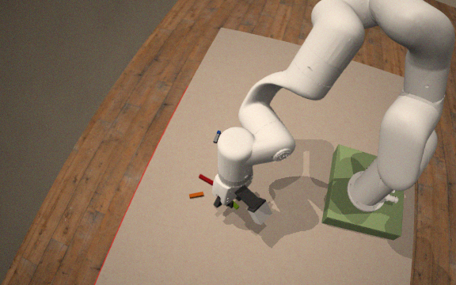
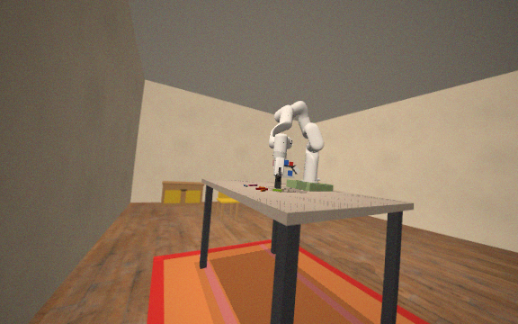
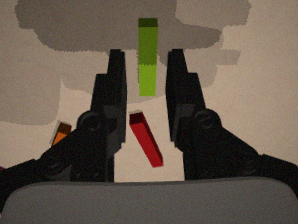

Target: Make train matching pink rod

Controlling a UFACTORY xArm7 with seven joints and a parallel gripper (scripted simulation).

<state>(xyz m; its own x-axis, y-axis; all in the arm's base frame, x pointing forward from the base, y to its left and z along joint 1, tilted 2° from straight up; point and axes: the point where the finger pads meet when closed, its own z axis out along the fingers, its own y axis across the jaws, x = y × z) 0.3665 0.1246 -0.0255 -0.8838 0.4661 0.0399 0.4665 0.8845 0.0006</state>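
Now: the lime rod 3 cm below my hand. The rest, counted from my hand: blue rod: 21 cm to the right, 11 cm ahead, 3 cm below; then grey rod: 18 cm to the right, 11 cm ahead, 3 cm below; then red rod: 8 cm ahead, 4 cm to the right, 3 cm below.
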